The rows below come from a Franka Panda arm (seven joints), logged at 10 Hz.
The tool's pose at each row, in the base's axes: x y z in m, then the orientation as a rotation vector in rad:
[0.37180, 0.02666, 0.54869, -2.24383, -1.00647, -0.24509]
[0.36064, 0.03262, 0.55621, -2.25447, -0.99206, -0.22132]
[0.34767, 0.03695, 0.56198, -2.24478, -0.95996, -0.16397]
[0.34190, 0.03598, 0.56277, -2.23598, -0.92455, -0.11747]
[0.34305, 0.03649, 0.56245, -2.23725, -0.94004, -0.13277]
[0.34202, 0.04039, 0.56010, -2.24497, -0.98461, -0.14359]
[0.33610, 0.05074, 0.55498, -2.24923, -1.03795, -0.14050]
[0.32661, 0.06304, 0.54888, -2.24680, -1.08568, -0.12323]
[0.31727, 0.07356, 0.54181, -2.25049, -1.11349, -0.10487]
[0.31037, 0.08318, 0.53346, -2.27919, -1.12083, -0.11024]
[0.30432, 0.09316, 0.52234, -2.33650, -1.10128, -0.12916]
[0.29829, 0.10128, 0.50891, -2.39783, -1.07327, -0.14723]
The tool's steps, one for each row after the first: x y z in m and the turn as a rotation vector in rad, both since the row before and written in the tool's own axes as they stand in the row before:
[-0.00099, -0.01465, -0.00094, 0.00218, -0.01320, 0.01842]
[-0.00420, -0.01423, -0.00038, 0.03485, -0.02141, 0.03463]
[-0.00445, -0.00387, -0.00039, 0.03041, -0.01418, 0.03454]
[0.00104, 0.00068, 0.00037, -0.00934, 0.00375, -0.01441]
[0.00075, -0.00129, 0.00443, -0.02036, -0.01220, -0.03126]
[0.00036, -0.00637, 0.01130, -0.01533, -0.02351, -0.03411]
[-0.00067, -0.00950, 0.01371, -0.00405, -0.02834, -0.02830]
[-0.00144, -0.00815, 0.01339, -0.00421, -0.02349, -0.01297]
[-0.00050, -0.00537, 0.01345, -0.02822, -0.00905, 0.00221]
[-0.00048, -0.00398, 0.01561, -0.04990, -0.00056, 0.02477]
[-0.00255, -0.00276, 0.01639, -0.05121, -0.00025, 0.03094]

